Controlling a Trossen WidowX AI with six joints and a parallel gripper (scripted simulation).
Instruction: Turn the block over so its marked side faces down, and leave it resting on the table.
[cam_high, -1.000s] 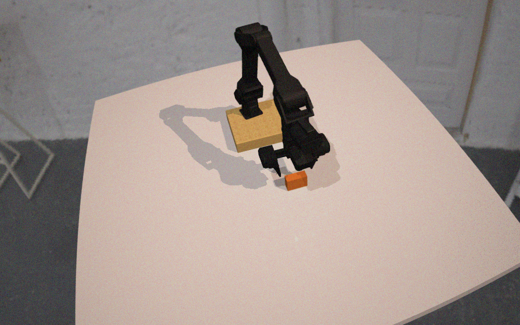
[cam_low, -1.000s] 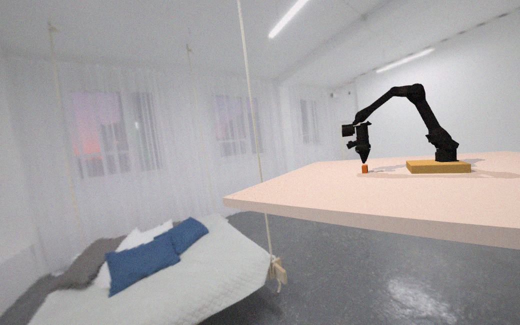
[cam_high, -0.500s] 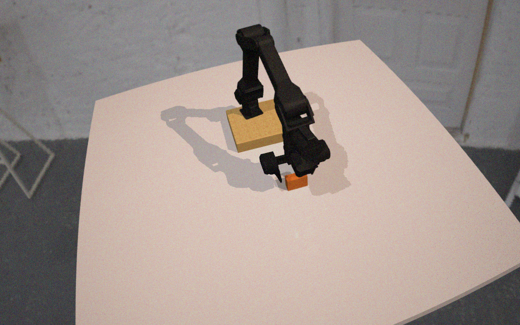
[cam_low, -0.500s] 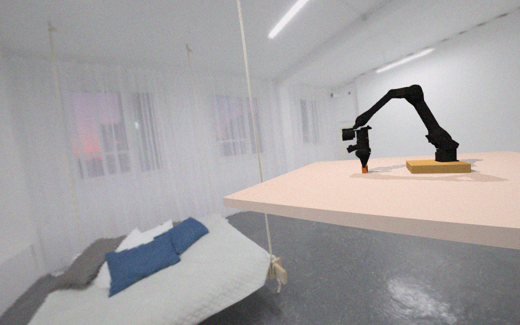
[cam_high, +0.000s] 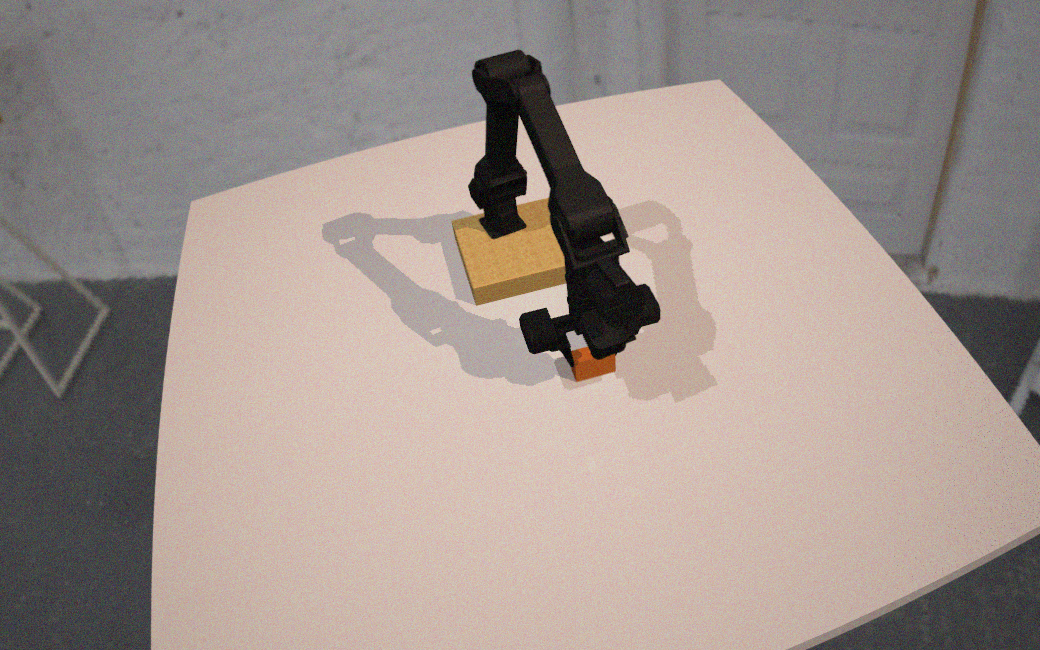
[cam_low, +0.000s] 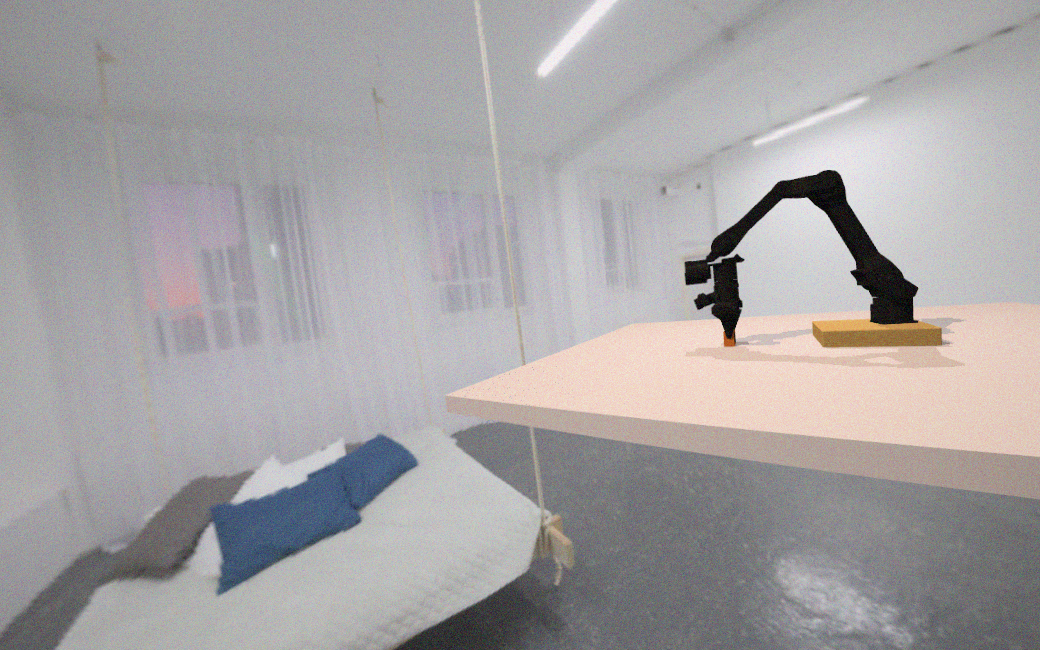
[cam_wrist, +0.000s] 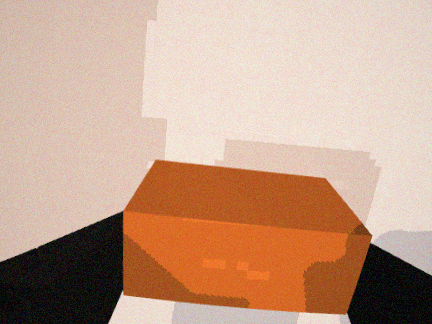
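Now: the orange block 10 mm behind my gripper tip.
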